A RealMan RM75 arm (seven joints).
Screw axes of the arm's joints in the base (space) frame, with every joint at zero. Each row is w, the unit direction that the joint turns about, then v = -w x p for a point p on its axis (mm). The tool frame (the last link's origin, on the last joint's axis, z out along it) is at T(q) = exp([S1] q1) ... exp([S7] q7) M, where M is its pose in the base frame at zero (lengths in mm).
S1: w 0 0 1 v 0.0 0.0 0.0
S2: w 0 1 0 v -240.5 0.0 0.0
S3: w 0 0 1 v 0.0 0.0 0.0
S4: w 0 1 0 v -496.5 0.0 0.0
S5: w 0 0 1 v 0.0 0.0 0.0
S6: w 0 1 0 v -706.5 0.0 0.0
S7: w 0 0 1 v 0.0 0.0 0.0
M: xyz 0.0 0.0 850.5 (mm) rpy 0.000 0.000 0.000 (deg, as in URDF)
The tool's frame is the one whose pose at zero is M.
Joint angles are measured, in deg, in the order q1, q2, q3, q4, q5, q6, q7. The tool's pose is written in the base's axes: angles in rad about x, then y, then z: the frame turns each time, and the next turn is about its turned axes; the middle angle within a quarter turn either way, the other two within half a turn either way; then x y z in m. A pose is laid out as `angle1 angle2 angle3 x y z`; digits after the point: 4 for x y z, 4 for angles.
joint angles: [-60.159 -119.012 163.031 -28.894 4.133 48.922 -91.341]
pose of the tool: -2.4762 -0.2887 -0.6569 -0.2815 0.4450 0.0035
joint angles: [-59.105 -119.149 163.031 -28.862 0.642 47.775 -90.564]
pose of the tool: -2.4376 -0.2752 -0.6869 -0.2860 0.4447 0.0053
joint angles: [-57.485 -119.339 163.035 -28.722 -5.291 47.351 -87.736]
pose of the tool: -2.3906 -0.2384 -0.7164 -0.2905 0.4431 0.0067
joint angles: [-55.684 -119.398 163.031 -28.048 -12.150 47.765 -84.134]
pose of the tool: -2.3457 -0.1859 -0.7485 -0.2933 0.4407 0.0071
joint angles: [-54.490 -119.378 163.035 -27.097 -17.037 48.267 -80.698]
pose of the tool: -2.3161 -0.1435 -0.7578 -0.2936 0.4393 0.0063
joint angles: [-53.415 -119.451 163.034 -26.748 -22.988 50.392 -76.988]
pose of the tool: -2.2796 -0.0776 -0.7712 -0.2900 0.4384 0.0077
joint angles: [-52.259 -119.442 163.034 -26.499 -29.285 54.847 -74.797]
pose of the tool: -2.2469 0.0208 -0.8132 -0.2822 0.4361 0.0102
